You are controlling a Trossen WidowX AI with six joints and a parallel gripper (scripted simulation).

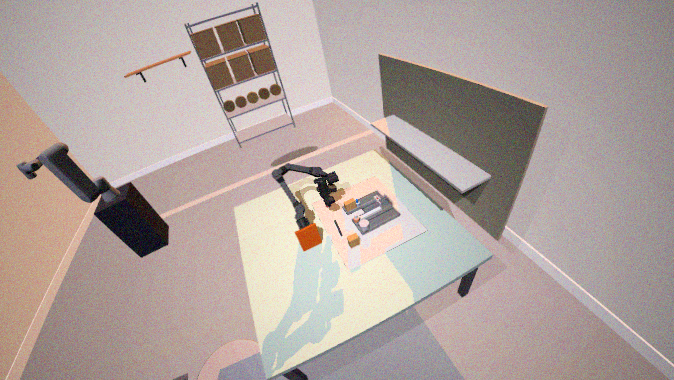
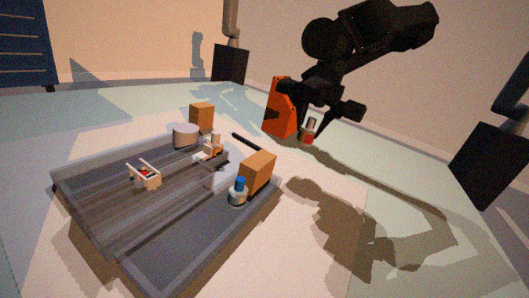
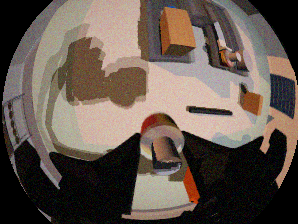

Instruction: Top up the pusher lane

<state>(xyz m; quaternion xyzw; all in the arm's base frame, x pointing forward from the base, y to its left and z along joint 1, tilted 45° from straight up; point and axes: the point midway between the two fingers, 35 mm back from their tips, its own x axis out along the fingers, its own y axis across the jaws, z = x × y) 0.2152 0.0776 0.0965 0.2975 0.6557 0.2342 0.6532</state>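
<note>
Right now my gripper tip is 250 mm to the left of the tan cylinder, 120 mm short of it and 70 mm above it. Also, from my gripper tip: cream pusher frame: 220 mm ahead, 140 mm to the right, 50 mm below; blue-capped jar: 190 mm ahead, 70 mm below, 50 mm to the right; black pen: 140 mm to the right, 90 mm below, 20 mm behind.
</note>
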